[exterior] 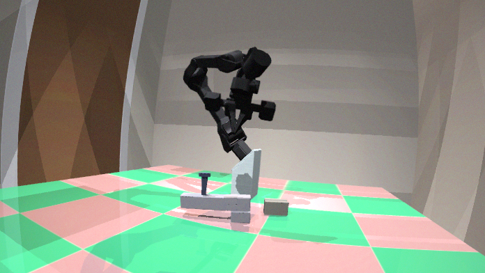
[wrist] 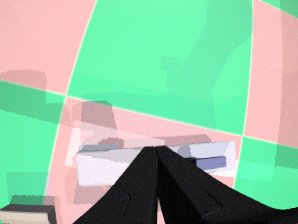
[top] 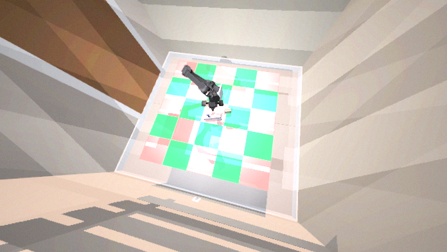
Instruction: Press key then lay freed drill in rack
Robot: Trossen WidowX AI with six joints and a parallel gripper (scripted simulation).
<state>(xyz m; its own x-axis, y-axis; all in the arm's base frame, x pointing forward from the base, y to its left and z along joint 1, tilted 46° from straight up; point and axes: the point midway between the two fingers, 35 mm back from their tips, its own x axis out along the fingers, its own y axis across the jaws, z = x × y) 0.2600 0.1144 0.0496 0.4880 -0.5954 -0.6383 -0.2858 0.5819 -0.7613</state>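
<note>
The key lies 70 mm to the right of my gripper tip and 140 mm below it. From my gripper tip the other things lie so: rack (130 mm behind, 100 mm to the left, 210 mm below); drill (10 mm behind, 20 mm to the right, 180 mm below).
</note>
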